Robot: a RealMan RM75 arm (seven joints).
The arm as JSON. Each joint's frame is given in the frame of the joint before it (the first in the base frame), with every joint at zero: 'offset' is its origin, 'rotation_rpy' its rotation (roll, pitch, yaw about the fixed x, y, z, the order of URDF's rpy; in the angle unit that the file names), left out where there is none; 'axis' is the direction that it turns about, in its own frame. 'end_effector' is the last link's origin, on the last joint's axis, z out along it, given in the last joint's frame.
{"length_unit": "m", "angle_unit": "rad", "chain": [
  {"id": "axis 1", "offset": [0.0, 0.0, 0.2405], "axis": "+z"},
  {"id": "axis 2", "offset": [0.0, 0.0, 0.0], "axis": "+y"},
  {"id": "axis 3", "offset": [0.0, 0.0, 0.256], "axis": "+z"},
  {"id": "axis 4", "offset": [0.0, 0.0, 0.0], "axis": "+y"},
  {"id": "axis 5", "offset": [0.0, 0.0, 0.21], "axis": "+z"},
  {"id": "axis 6", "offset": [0.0, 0.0, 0.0], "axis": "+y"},
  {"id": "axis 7", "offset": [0.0, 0.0, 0.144], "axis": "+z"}
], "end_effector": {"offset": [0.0, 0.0, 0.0]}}
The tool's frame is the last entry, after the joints.
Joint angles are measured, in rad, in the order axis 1, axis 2, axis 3, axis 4, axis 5, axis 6, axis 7. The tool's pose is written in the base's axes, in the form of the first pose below.
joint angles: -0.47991 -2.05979 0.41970 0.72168 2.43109 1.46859 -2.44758
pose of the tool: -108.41 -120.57 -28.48 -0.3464 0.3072 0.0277
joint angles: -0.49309 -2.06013 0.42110 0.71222 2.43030 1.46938 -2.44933
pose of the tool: -109.30 -120.68 -28.71 -0.3420 0.3107 0.0252
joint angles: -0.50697 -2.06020 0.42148 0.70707 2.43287 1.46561 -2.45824
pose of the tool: -109.57 -120.78 -28.76 -0.3383 0.3149 0.0240
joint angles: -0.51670 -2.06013 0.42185 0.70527 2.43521 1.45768 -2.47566
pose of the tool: -108.90 -121.23 -28.85 -0.3363 0.3186 0.0238
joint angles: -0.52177 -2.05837 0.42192 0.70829 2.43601 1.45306 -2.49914
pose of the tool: -107.68 -121.97 -29.06 -0.3355 0.3212 0.0254
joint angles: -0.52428 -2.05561 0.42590 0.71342 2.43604 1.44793 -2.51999
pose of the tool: -106.58 -122.40 -29.01 -0.3355 0.3233 0.0277
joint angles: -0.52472 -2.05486 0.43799 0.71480 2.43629 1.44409 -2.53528
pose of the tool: -106.17 -122.91 -28.40 -0.3352 0.3240 0.0273
